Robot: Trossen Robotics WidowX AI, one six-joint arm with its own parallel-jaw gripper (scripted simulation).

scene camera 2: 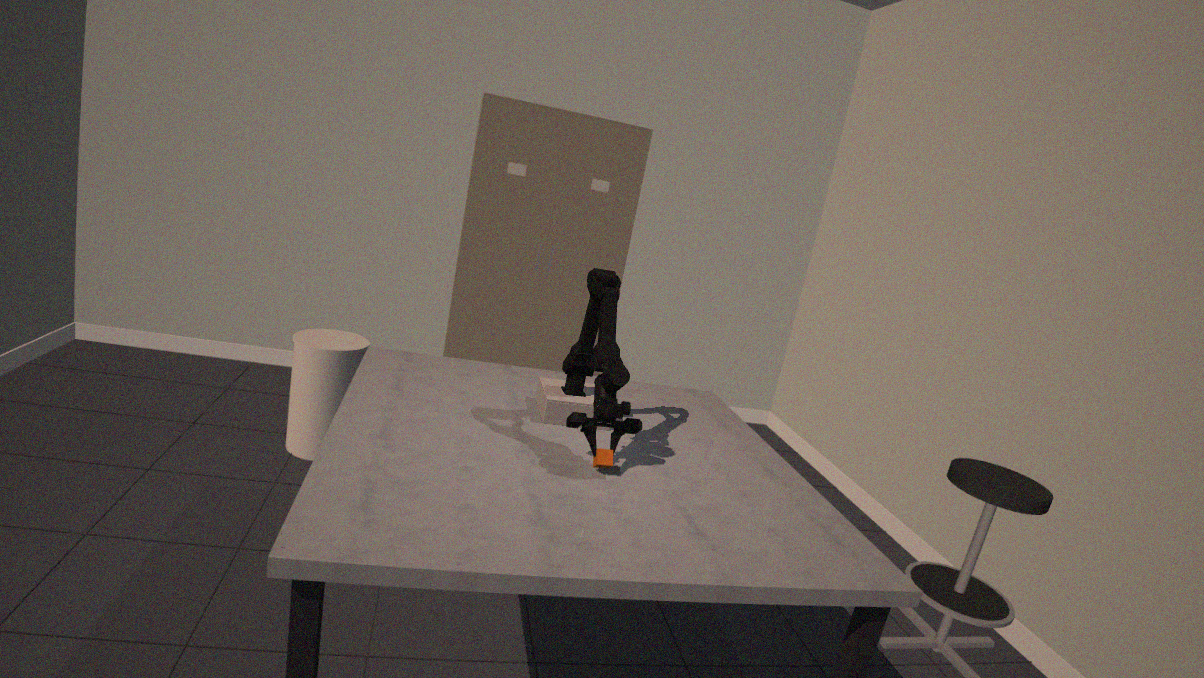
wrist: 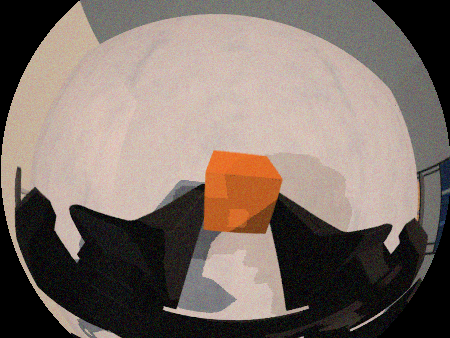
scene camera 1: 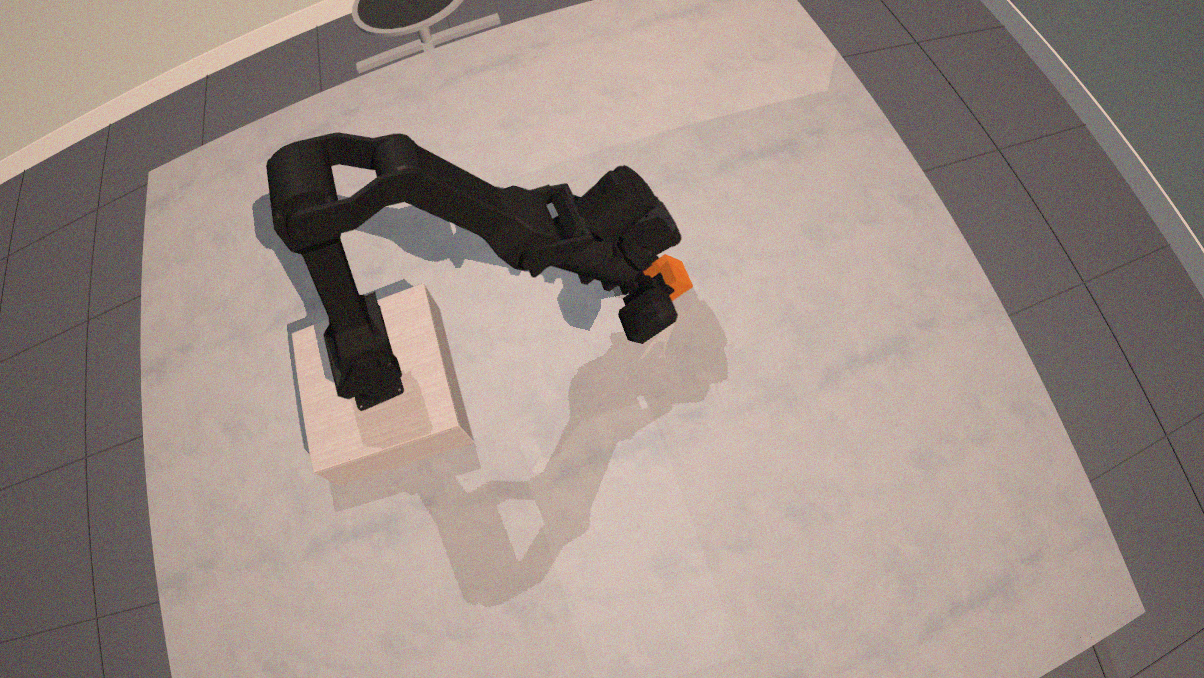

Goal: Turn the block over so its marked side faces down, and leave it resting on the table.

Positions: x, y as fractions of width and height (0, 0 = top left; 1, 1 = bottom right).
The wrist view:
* my gripper: 0.53, 0.58
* orange block: 0.54, 0.56, held by my gripper
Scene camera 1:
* orange block: 0.56, 0.41
